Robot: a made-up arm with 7 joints.
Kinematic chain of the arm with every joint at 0, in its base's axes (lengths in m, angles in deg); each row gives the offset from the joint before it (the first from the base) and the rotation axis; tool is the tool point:
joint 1: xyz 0 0.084 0 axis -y
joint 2: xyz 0 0.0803 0 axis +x
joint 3: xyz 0 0 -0.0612 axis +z
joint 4: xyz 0 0 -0.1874 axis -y
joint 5: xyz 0 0 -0.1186 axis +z
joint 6: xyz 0 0 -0.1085 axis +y
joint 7: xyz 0 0 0 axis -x
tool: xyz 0 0 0
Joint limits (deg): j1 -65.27..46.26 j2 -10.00..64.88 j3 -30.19..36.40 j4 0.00..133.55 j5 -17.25..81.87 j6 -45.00..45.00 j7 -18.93..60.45
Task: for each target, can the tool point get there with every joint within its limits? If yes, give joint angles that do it. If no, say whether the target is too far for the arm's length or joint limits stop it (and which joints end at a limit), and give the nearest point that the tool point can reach.
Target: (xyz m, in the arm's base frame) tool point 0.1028 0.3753 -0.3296
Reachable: yes | joints -18.74 37.86 -1.32 63.53 68.47 -17.86 20.29
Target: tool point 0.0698 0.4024 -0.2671
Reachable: yes | joints -34.34 36.95 21.34 80.02 24.21 -34.39 9.59
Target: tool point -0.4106 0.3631 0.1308
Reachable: no: joint limits stop it (at a limit: joint 1, joint 4) | nearest point -0.3664 0.4163 -0.1688 | short by 0.307 m
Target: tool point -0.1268 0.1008 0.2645
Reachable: no: joint limits stop it (at a limit: joint 1, joint 2, joint 3, joint 4) | nearest point 0.0560 0.2892 0.1298 | short by 0.295 m
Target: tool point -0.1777 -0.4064 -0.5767
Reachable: no: too far | nearest point -0.1217 0.0139 -0.3951 | short by 0.461 m
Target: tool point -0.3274 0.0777 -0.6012
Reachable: no: too far | nearest point -0.2257 0.1046 -0.4145 | short by 0.214 m
